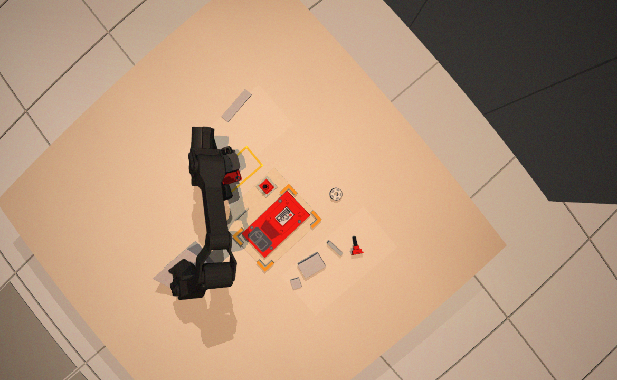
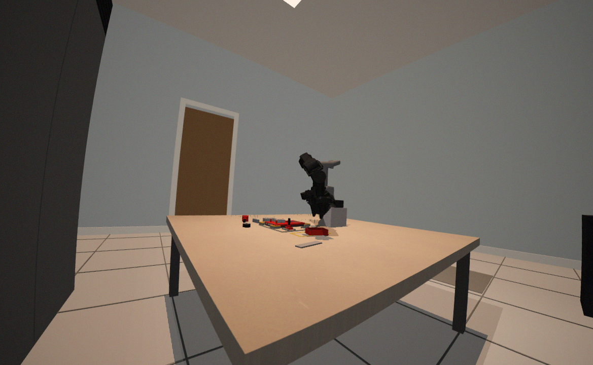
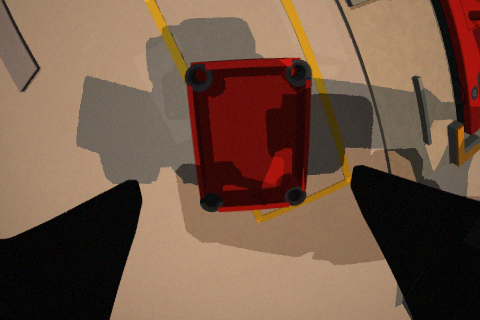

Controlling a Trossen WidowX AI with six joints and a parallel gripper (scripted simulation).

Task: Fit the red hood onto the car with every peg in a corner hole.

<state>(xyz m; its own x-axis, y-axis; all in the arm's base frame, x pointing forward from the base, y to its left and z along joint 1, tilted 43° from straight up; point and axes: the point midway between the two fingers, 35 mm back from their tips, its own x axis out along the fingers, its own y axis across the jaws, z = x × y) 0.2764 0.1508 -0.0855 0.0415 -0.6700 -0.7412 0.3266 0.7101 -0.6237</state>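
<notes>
My gripper tip is 7 cm above the red hood. From my gripper tip the other things lie so: grey engine block (7 cm ahead, 23 cm to the right, 5 cm below); grey bar (16 cm ahead, 15 cm to the left, 8 cm below).
</notes>
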